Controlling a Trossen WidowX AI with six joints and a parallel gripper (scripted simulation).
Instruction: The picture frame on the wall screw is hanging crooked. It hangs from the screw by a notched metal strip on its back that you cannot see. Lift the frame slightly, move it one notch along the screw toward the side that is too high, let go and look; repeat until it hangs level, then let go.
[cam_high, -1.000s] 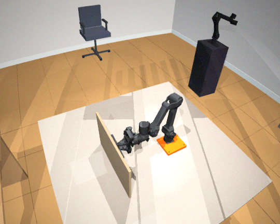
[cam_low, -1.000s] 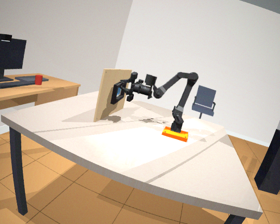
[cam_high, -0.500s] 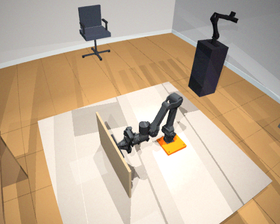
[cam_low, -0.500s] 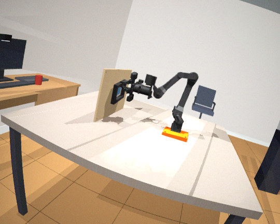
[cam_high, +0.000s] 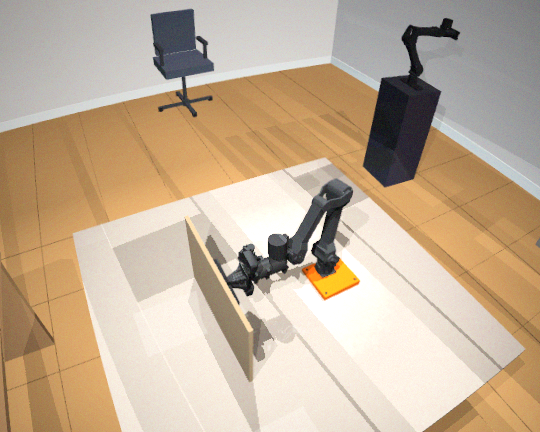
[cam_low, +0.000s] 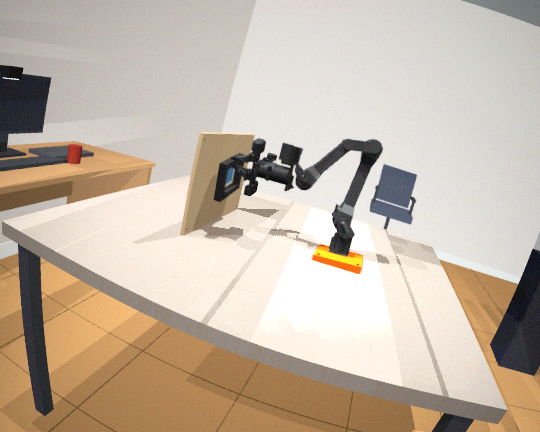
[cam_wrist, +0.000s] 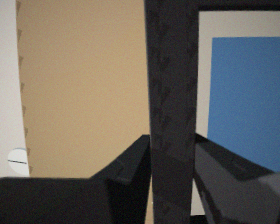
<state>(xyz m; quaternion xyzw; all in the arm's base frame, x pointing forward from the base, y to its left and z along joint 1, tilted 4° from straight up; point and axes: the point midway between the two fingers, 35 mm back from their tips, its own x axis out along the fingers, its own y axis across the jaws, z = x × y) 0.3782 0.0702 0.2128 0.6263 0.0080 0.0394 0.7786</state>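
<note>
Now: the picture frame 50 mm below my gripper tip and 10 mm to the right of it. From my gripper tip the other things lie so: wall board 60 mm below, 10 mm ahead.
</note>
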